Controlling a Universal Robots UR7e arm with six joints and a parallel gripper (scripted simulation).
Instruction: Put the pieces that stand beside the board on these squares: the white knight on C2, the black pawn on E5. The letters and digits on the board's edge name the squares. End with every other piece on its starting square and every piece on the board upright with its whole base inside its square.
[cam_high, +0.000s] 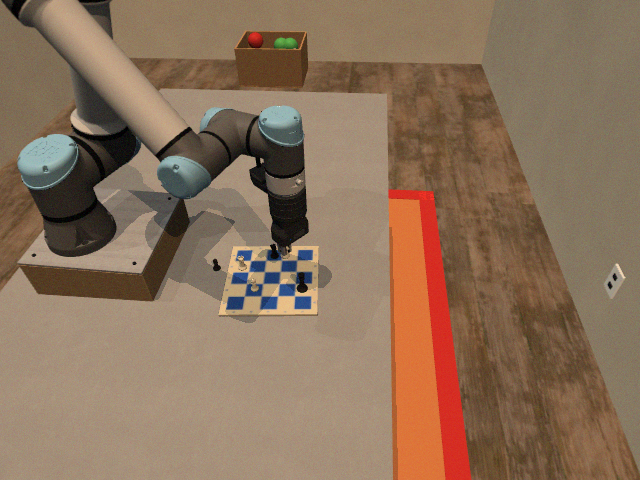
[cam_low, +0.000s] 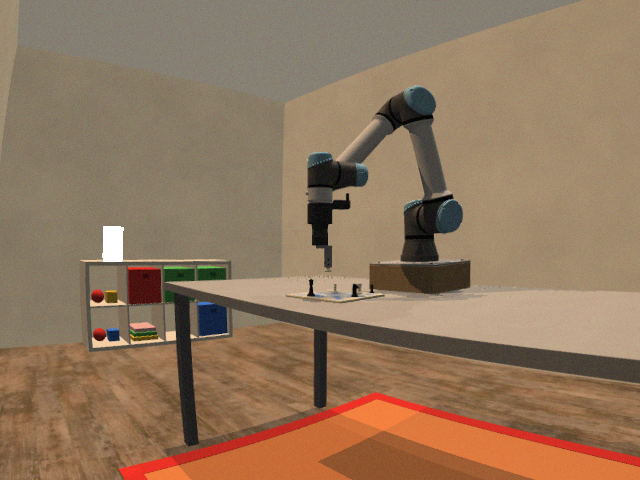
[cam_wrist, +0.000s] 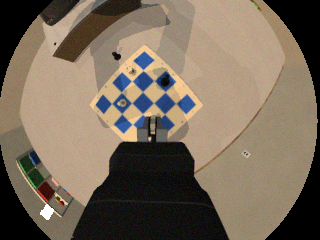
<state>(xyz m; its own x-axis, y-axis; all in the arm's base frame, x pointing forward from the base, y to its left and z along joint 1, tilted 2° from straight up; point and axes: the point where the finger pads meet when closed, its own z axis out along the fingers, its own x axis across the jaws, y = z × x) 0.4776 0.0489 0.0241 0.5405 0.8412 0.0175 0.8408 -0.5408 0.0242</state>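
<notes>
Right now the chessboard is 11 cm below my hand, 4 cm behind it and 1 cm to the right of it. Also, from my hand: white knight: 1 cm below; then black pawn: 18 cm behind, 10 cm below; then white pawn: 9 cm below, 6 cm behind, 5 cm to the right.
</notes>
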